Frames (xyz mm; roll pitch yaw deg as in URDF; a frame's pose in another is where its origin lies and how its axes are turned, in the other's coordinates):
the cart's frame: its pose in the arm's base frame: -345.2 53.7 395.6 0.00 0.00 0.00
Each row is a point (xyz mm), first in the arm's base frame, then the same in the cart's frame.
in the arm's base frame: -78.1 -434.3 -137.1
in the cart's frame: 267.1 -488.0 -532.7
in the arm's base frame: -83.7 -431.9 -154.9
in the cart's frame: 261.5 -485.6 -550.5
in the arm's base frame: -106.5 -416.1 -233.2
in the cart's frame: 238.7 -469.8 -628.8
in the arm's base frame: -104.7 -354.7 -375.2
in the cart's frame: 240.5 -408.4 -770.8
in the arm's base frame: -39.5 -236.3 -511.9
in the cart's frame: 305.7 -290.0 -907.5
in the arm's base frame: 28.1 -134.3 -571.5
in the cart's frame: 373.3 -188.0 -967.1
